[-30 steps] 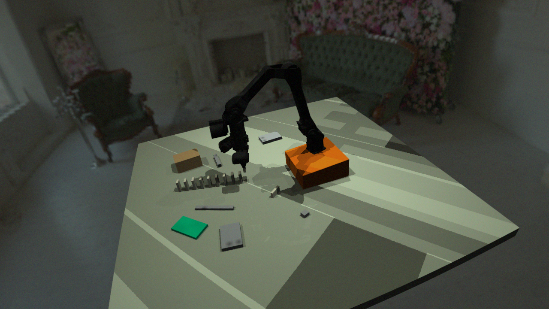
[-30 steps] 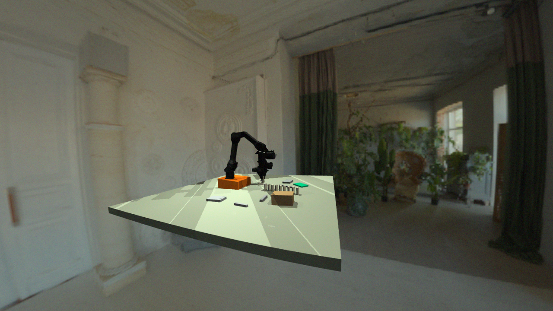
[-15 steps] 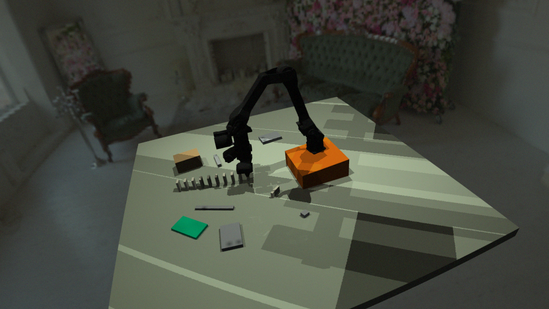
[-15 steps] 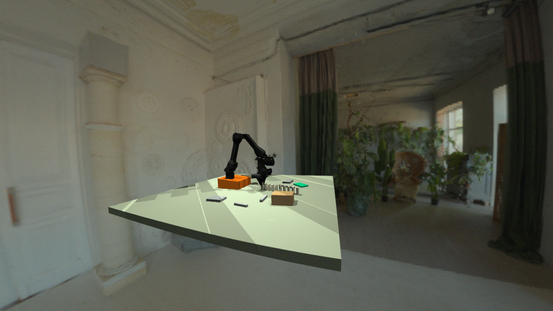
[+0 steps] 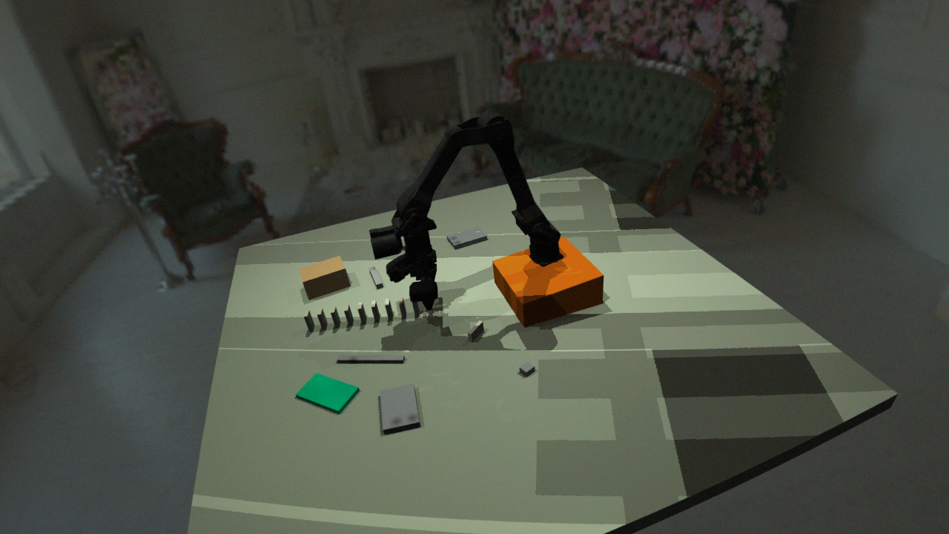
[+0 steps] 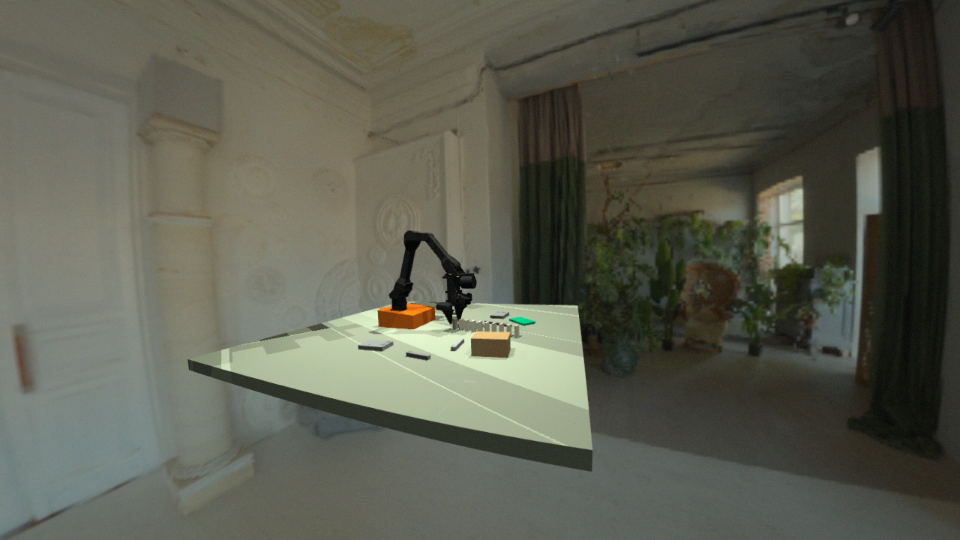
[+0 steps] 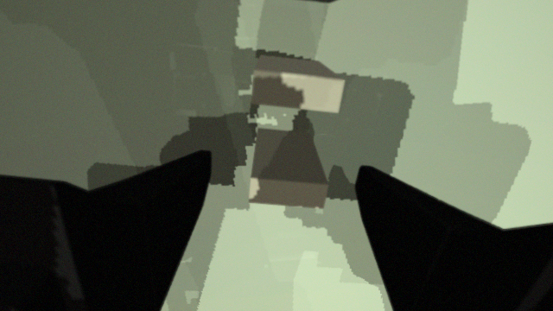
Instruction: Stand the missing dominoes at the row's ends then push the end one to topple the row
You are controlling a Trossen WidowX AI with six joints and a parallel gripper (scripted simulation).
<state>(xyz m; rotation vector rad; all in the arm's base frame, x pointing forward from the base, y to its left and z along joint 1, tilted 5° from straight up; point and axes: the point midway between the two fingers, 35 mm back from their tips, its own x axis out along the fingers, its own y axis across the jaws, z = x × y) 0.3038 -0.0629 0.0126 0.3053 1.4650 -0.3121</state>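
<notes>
The small grey cube lies 90 mm behind my gripper tip, 310 mm to the left of it and 20 mm below it. From my gripper tip the other things lie so: brown box 200 mm ahead, 290 mm to the right; then green tile 300 mm ahead, 130 mm to the left, 30 mm below.
</notes>
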